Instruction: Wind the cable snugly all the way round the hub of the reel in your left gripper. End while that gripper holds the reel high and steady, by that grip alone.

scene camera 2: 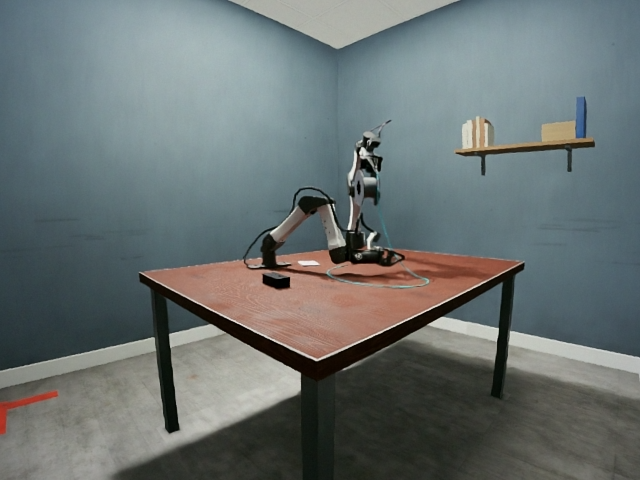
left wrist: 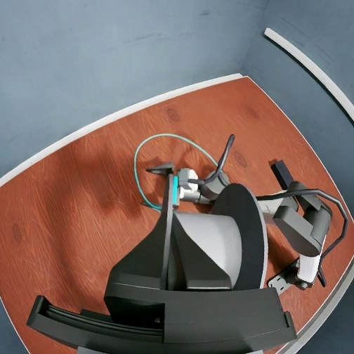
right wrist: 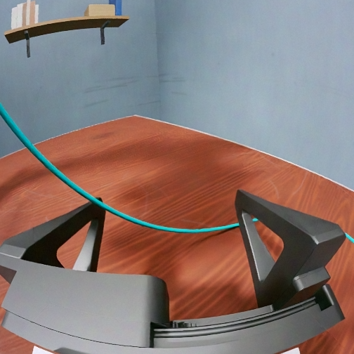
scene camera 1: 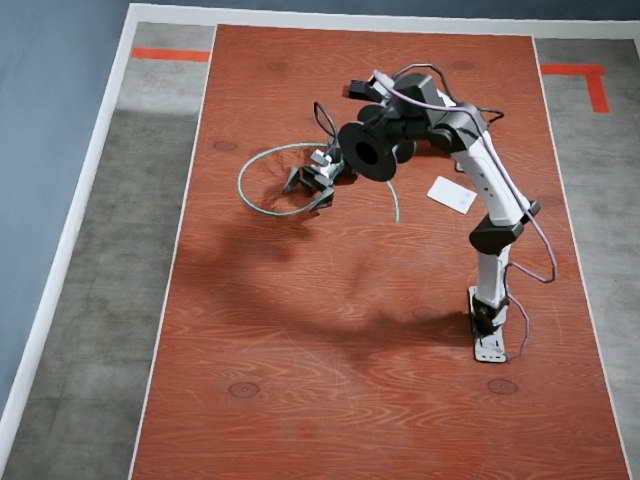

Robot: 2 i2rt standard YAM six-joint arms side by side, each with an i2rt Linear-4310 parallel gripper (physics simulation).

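Where they show: left gripper, between the fingertips: [scene camera 2: 376,173] [scene camera 1: 360,129]; right gripper, between the fingertips: [scene camera 2: 400,255] [scene camera 1: 295,202]; left arm's base, origin of its link: [scene camera 1: 485,323]; right arm's base, origin of its link: [scene camera 2: 269,266].
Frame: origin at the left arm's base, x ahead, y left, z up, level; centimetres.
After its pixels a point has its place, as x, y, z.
My left gripper [scene camera 1: 379,129] [left wrist: 167,218] is shut on the reel [scene camera 1: 351,149] @[36.9, -27.3, 34.0] [scene camera 2: 369,188] @[34.9, -30.6, 35.1] [left wrist: 215,235] and holds it high above the table. The reel has dark flanges and a pale grey hub; the hub surface that shows in the left wrist view is bare. A thin teal cable [scene camera 1: 239,183] @[67.8, -40.1, 0.4] [scene camera 2: 383,219] @[40.1, -29.0, 21.9] [left wrist: 135,165] [right wrist: 165,229] hangs from the reel and lies in a wide loop on the table. My right gripper [scene camera 1: 298,201] @[50.3, -29.7, 7.6] [right wrist: 168,201] is open, low over the table below the reel. In its wrist view the cable crosses past the left fingertip and behind the right finger.
A black box [scene camera 1: 357,89] @[33.5, -76.4, 3.5] [scene camera 2: 276,280] @[35.2, -80.7, 2.8] [left wrist: 282,175] and a white card [scene camera 1: 451,194] @[5.7, -39.4, 0.6] [scene camera 2: 308,263] @[6.9, -40.6, 0.6] lie on the table [scene camera 1: 310,413] @[43.6, 24.5, 0.0] [scene camera 2: 310,320] @[66.2, -94.1, 0.0]. The right arm stands beside the reel in the left wrist view. A wall shelf [scene camera 2: 524,147] [right wrist: 65,27] holds books.
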